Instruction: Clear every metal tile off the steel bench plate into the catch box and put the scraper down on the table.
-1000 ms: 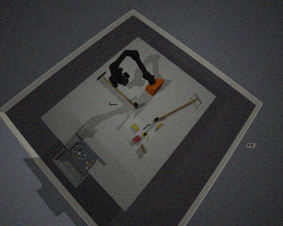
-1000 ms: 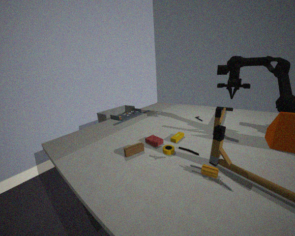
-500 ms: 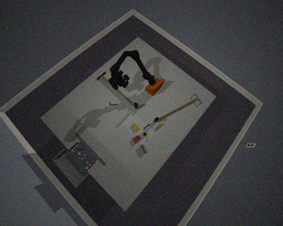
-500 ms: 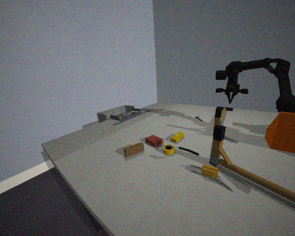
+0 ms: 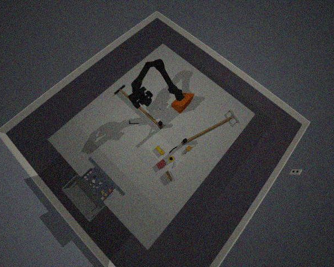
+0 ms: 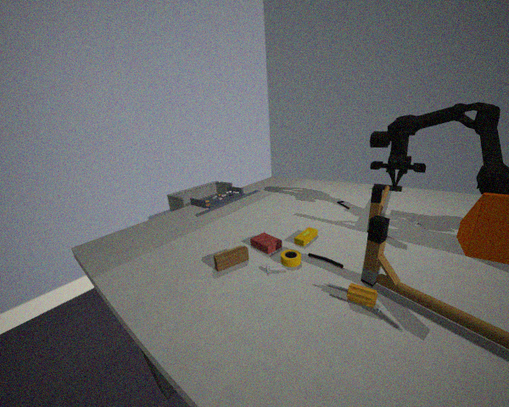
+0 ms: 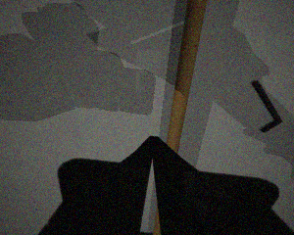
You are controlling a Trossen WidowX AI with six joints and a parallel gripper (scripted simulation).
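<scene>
Right now the long scraper is 4 cm ahead of my gripper tip, 3 cm to the right of it and 3 cm below it. The rest, counted from my gripper tip: black strip 49 cm to the left, 9 cm below, 7 cm ahead; hex key 19 cm ahead, 9 cm below, 4 cm to the left; yellow block 41 cm to the left, 17 cm ahead, 8 cm below.
</scene>
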